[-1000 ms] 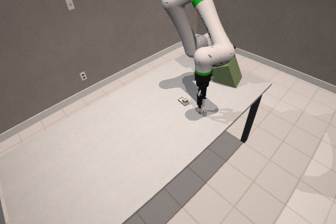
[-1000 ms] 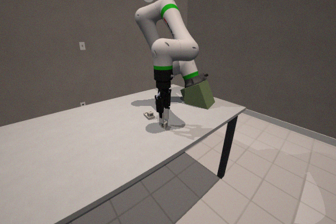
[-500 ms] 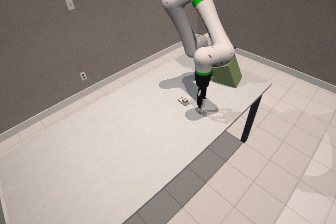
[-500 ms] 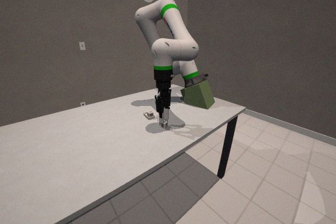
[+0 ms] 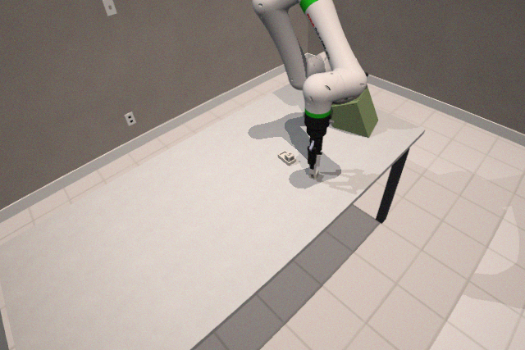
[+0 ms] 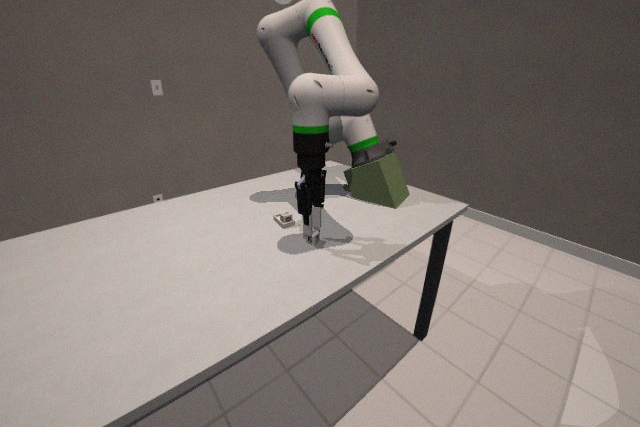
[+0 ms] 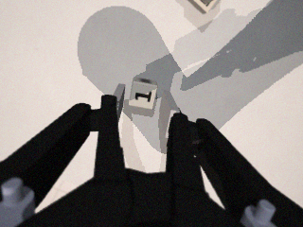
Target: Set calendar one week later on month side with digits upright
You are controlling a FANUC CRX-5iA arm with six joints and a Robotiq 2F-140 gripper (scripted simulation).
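Now: hand 60 mm above the white calendar cube.
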